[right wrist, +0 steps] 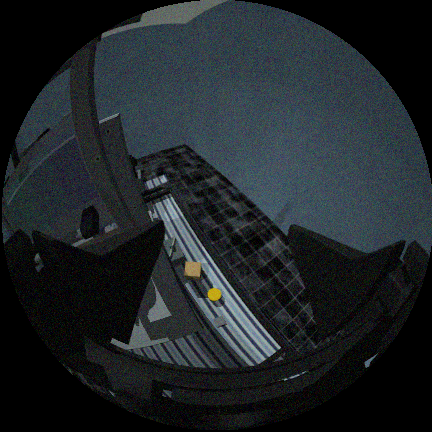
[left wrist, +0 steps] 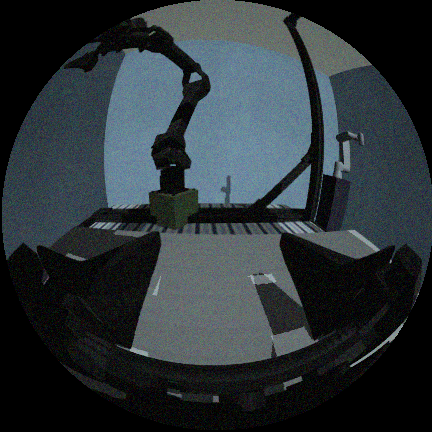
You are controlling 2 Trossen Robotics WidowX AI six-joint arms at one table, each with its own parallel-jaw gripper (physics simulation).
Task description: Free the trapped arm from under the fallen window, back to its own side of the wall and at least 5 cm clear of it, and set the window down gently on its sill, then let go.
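Frame: origin at the left arm's base, x ahead, y left, z up, level; millimetres.
Where they show: left gripper, fingertip midpoint: (left wrist: pixel 221 239); right gripper, fingertip midpoint: (right wrist: pixel 228 229); right arm's base, origin of the base link: (left wrist: pixel 172 190).
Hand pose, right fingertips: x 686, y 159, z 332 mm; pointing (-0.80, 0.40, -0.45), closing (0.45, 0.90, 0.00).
After its pixels a point has its place.
My left gripper (left wrist: pixel 221 239) @(x 685, y -130, z 14 mm) is open and empty, with grey table top showing between its fingers. The other black arm (left wrist: pixel 196 90) @(x 1040, y -47, z 285 mm) stands on a green block (left wrist: pixel 174 207) @(x 936, y -21, z -51 mm) in the left wrist view; it is bent over towards the upper left. My right gripper (right wrist: pixel 228 229) @(x 686, y 159, z 332 mm) is open and empty. In the right wrist view a grey bolted upright (right wrist: pixel 85 100) and a bluish pane (right wrist: pixel 47 172) @(x 496, y -73, z 360 mm), which look like parts of the window and its wall, stand left of the fingers, apart from the gap between them. The sill and any contact between window and arm cannot be made out.
A black post (left wrist: pixel 316 125) @(x 1025, y -422, z 214 mm) with a slanting brace (left wrist: pixel 285 180) @(x 1011, y -309, z 18 mm) stands at the right in the left wrist view. In the right wrist view an orange block (right wrist: pixel 193 269) @(x 550, y 149, z -58 mm) and a yellow round piece (right wrist: pixel 214 294) @(x 646, y 178, z -91 mm) lie on a striped surface (right wrist: pixel 250 332) @(x 820, y 221, z -107 mm), beside a dark checked floor (right wrist: pixel 250 250).
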